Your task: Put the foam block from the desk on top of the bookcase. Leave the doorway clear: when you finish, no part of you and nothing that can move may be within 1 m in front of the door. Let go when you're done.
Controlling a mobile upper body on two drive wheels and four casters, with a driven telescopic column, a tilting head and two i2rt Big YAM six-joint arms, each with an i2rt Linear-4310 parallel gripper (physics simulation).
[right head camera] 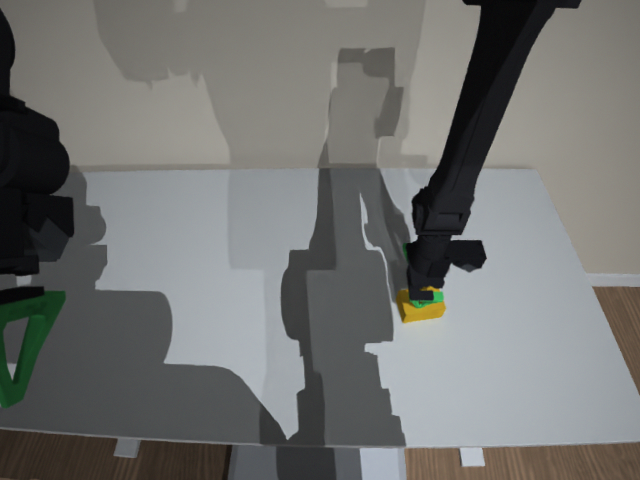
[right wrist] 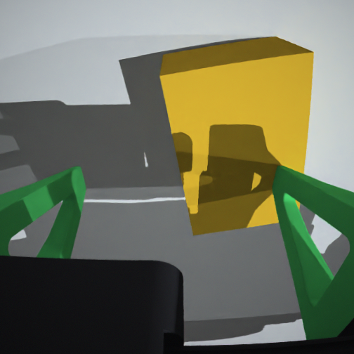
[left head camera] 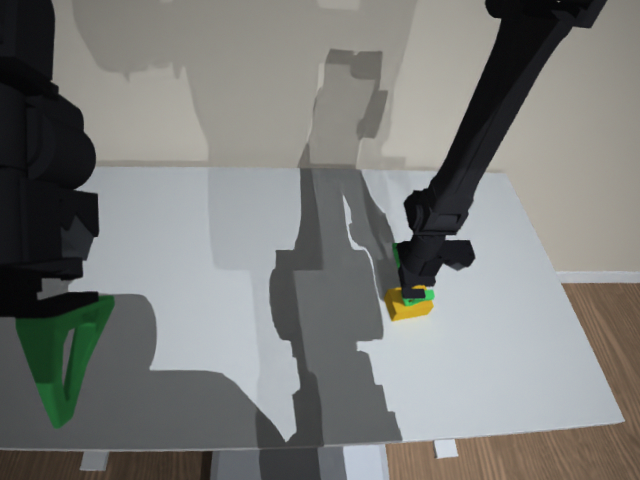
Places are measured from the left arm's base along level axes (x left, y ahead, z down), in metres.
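Pixels of known places: right gripper, fingertip midpoint: [right head camera: 416, 287] [left head camera: 404, 286].
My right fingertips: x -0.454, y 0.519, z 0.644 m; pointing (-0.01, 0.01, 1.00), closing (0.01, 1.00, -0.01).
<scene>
Behind a point stands the place of what it marks.
The yellow foam block [left head camera: 410, 312] @(x -0.460, y 0.458, z 0.656 m) [right head camera: 423, 314] @(x -0.465, y 0.459, z 0.656 m) [right wrist: 235, 100] lies on the white desk [left head camera: 491, 366] @(x -0.632, y 0.341, z 0.690 m) [right head camera: 516, 372] @(x -0.652, y 0.343, z 0.690 m), right of the picture's middle in both head views. My right gripper [left head camera: 407, 276] @(x -0.454, y 0.519, z 0.644 m) [right head camera: 416, 274] [right wrist: 178, 176] is open and low over the desk at the block. In the right wrist view its right-hand finger overlaps the block's right edge, and the left-hand finger is apart from the block; contact cannot be told. My left gripper [left head camera: 57, 382] [right head camera: 14, 379] is open at the left of both head views, with one finger showing. The bookcase and the door do not show.
A beige wall [left head camera: 258, 103] @(x -0.102, y 1.005, z 0.497 m) [right head camera: 279, 103] @(x -0.116, y 1.005, z 0.490 m) stands behind the desk. Wood floor [left head camera: 599, 320] @(x -1.671, y 0.762, z 1.409 m) [right head camera: 620, 325] @(x -1.535, y 0.774, z 1.410 m) shows beyond the desk's right edge and along its front. Arm shadows cross the desk. Pale desk feet [left head camera: 445, 448] [right head camera: 471, 456] show below the front edge.
</scene>
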